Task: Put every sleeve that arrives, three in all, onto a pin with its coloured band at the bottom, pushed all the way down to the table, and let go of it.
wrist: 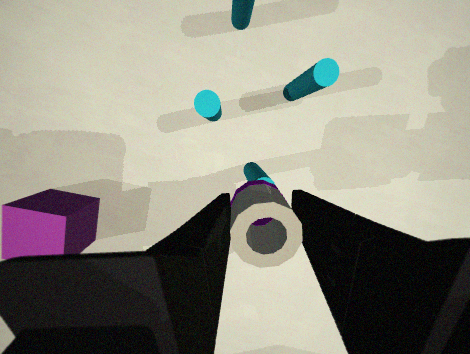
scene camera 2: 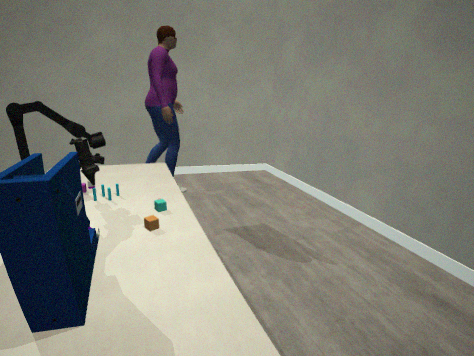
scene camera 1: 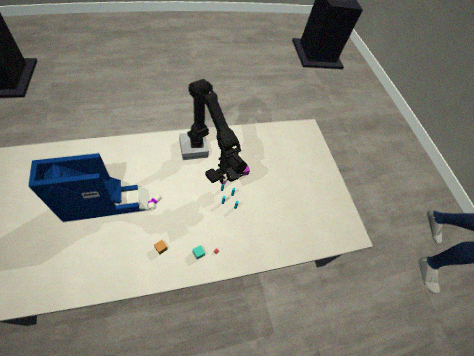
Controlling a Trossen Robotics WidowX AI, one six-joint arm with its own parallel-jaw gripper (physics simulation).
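Note:
My gripper (scene camera 1: 223, 181) (scene camera 2: 93, 184) (wrist: 260, 200) is shut on a pale sleeve (wrist: 266, 235). The sleeve is roughly upright above the table, its purple band at the lower end. Its bore looks empty near the top. A teal pin (wrist: 252, 171) stands by the band; its bright top shows outside the sleeve's edge, partly hidden. Other teal pins (wrist: 207, 104) (wrist: 312, 80) (wrist: 241, 15) stand bare; pins also show in scene view 1 (scene camera 1: 236, 204) and scene view 2 (scene camera 2: 117, 189). A white sleeve with a purple band (scene camera 1: 153, 201) lies at the blue dispenser's outlet; the pieces there are too small to count.
The blue dispenser (scene camera 1: 80, 200) (scene camera 2: 45, 240) stands on the left. A magenta block (scene camera 1: 246, 170) (scene camera 2: 84, 187) (wrist: 34, 231) is near the gripper. An orange cube (scene camera 1: 160, 246) (scene camera 2: 151, 223), a teal cube (scene camera 1: 199, 252) (scene camera 2: 160, 205) and a small red cube (scene camera 1: 216, 251) lie towards the front edge.

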